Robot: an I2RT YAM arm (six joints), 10 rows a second.
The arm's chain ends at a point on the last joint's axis. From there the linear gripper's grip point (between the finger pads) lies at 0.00 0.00 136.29 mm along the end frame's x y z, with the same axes.
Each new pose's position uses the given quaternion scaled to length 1; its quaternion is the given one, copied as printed.
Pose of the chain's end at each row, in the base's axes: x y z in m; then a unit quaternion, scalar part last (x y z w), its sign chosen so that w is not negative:
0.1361 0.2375 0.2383 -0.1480 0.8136 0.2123 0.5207
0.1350 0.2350 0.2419 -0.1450 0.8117 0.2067 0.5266
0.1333 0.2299 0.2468 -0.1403 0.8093 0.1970 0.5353
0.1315 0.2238 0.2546 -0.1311 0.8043 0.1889 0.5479
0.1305 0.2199 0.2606 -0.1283 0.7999 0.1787 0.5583
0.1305 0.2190 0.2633 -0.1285 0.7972 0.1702 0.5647
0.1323 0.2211 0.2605 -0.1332 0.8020 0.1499 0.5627
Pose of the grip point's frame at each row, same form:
0.2430 0.3056 0.1882 -0.1480 0.8136 0.2123 0.5207
0.2434 0.3016 0.1929 -0.1450 0.8117 0.2067 0.5266
0.2439 0.2938 0.1992 -0.1403 0.8093 0.1970 0.5353
0.2449 0.2848 0.2099 -0.1311 0.8043 0.1889 0.5479
0.2460 0.2784 0.2180 -0.1283 0.7999 0.1787 0.5583
0.2473 0.2758 0.2218 -0.1285 0.7972 0.1702 0.5647
0.2499 0.2743 0.2166 -0.1332 0.8020 0.1499 0.5627

